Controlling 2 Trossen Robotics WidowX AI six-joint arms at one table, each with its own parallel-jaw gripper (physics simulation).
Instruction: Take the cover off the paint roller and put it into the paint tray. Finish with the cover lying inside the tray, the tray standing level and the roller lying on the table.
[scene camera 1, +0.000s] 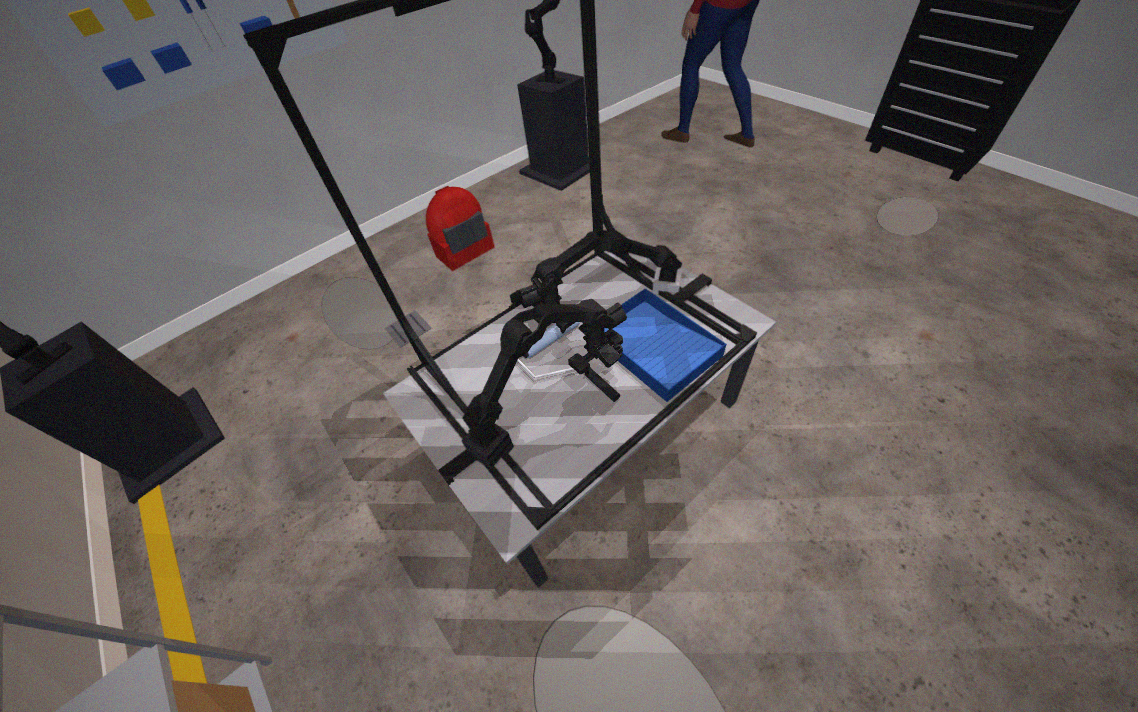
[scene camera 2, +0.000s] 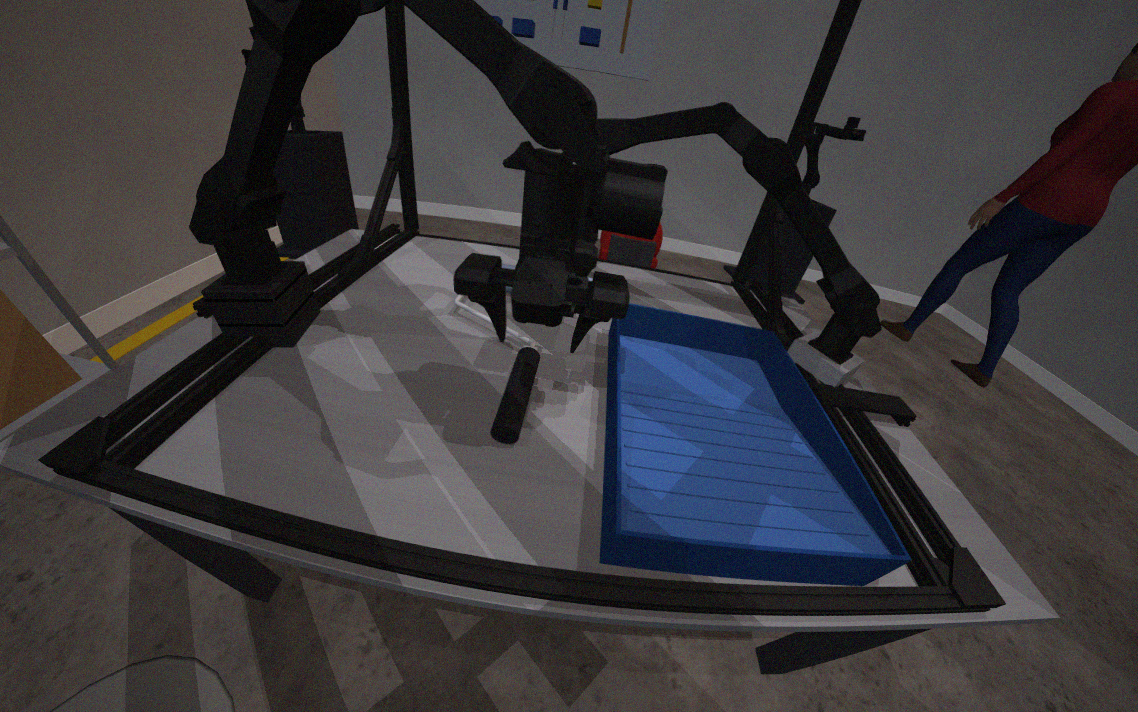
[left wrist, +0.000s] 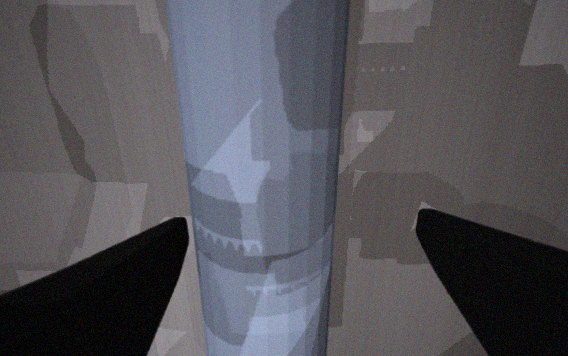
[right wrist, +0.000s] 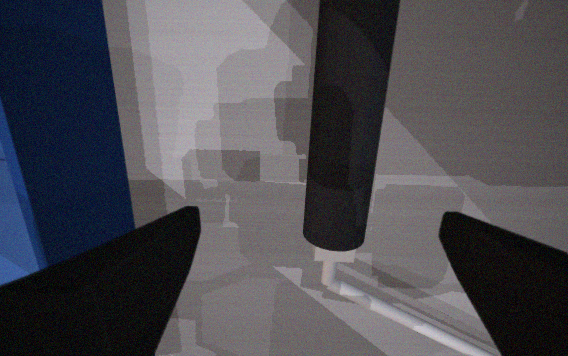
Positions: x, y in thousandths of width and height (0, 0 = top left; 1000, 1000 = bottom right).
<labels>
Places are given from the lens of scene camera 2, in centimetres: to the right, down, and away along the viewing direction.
my left gripper (scene camera 2: 504, 397): 1, -14, 65
my right gripper (scene camera 2: 472, 485): -4, -1, 42
</labels>
